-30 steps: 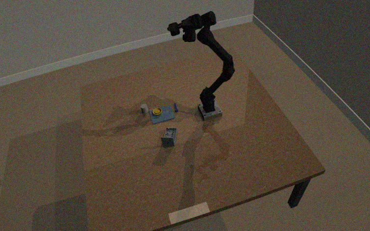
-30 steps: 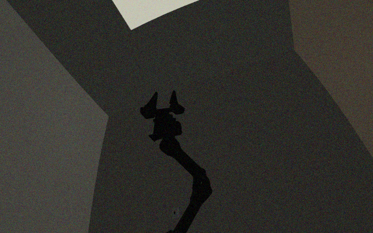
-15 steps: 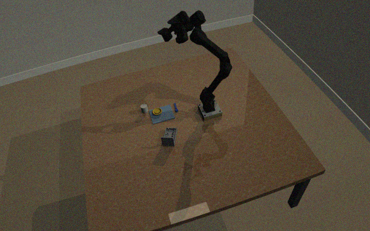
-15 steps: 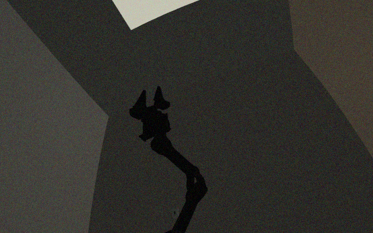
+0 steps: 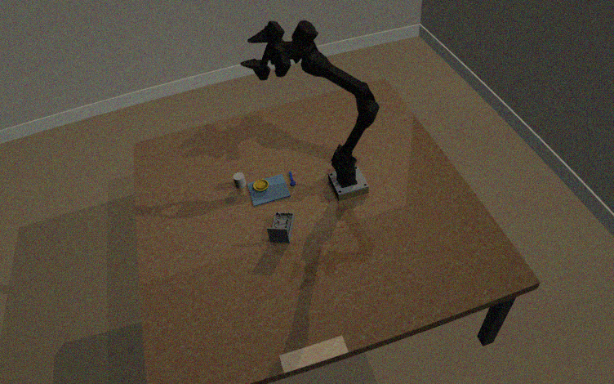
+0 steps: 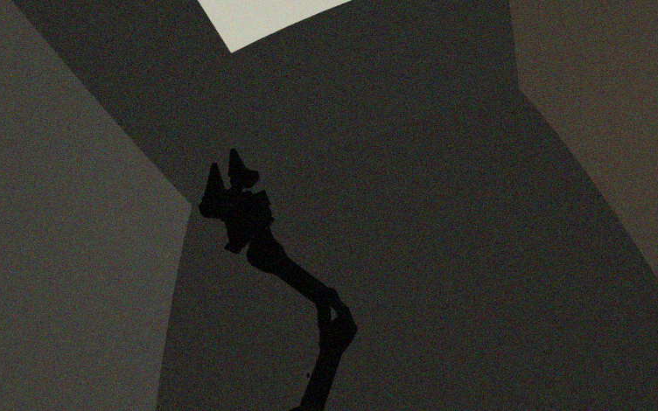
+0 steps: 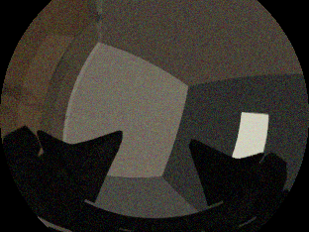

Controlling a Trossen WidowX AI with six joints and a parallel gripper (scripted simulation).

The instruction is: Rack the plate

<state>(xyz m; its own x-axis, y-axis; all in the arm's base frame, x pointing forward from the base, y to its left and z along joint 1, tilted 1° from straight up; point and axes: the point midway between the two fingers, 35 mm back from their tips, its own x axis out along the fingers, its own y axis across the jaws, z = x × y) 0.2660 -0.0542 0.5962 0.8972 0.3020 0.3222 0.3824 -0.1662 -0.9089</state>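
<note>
The yellow plate is 630 mm below my gripper tip, 80 mm to the right of it and 40 mm ahead of it. Also, from my gripper tip: grey dish rack 620 mm below, 160 mm to the left, 10 mm ahead; then light blue mat 650 mm below, 50 mm to the right, 10 mm ahead; then white cup 620 mm below, 130 mm to the right, 110 mm ahead.
</note>
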